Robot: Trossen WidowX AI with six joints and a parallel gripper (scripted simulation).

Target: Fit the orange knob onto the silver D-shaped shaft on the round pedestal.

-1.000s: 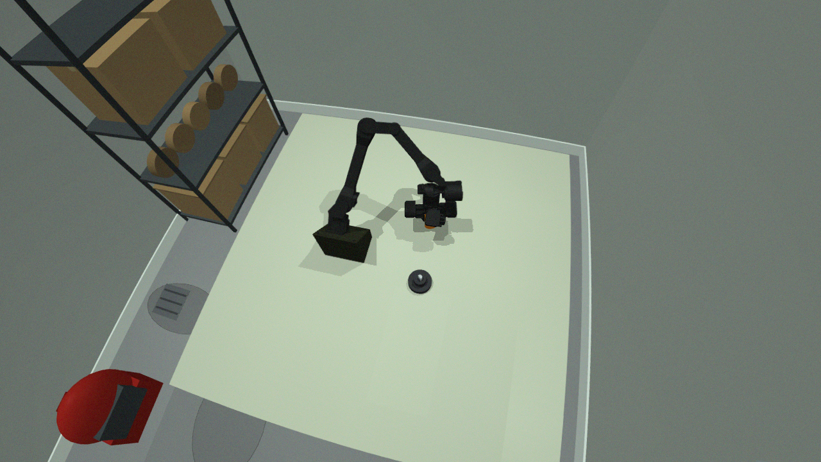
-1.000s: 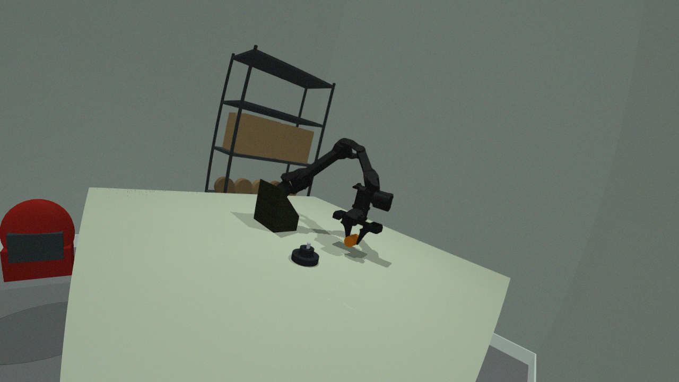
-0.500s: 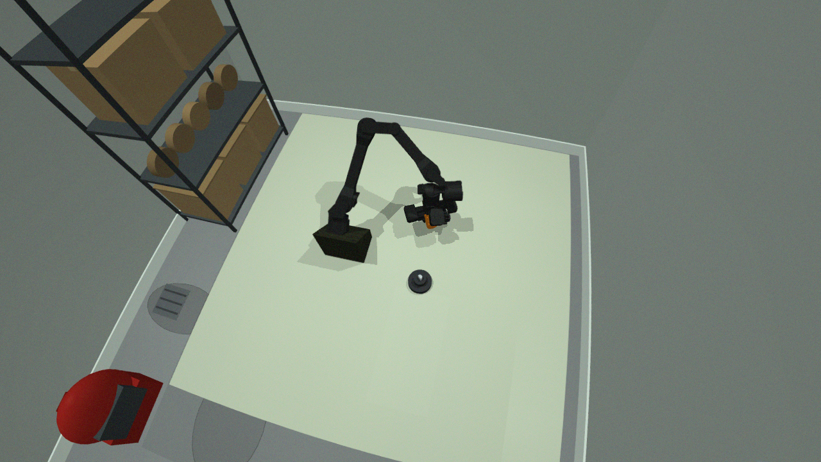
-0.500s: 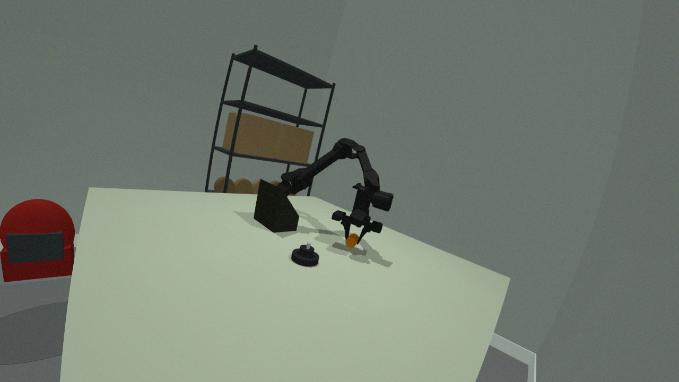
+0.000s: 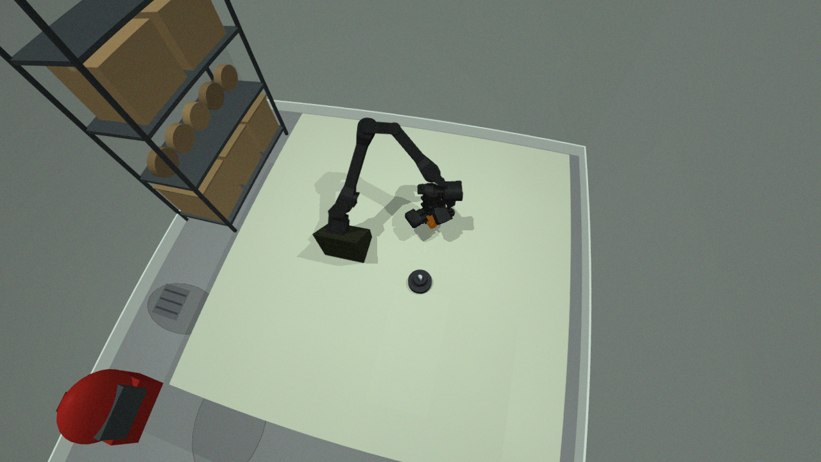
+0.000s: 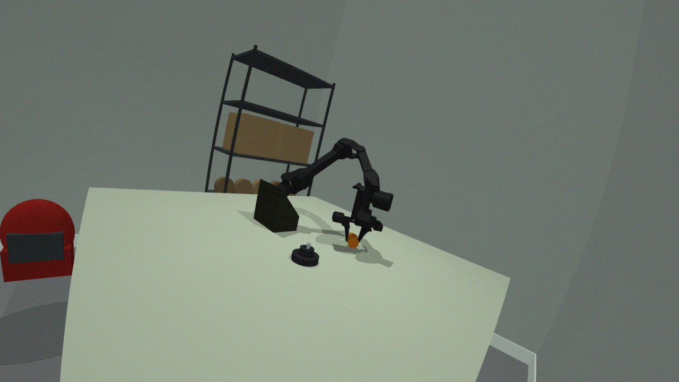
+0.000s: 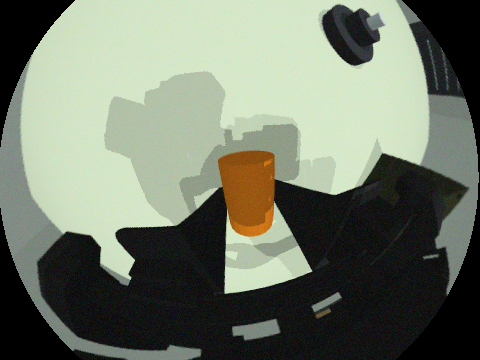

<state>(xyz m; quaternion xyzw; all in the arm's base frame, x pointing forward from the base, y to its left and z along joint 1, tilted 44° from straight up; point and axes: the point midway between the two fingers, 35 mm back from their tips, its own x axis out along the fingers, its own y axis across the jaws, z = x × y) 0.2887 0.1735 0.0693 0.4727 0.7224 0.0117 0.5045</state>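
Now: the orange knob 1 cm to the right of my gripper tip, 1 cm ahead of it and 1 cm above it. The rest, counted from my gripper tip: round black pedestal 24 cm to the right, 2 cm ahead, 1 cm above.
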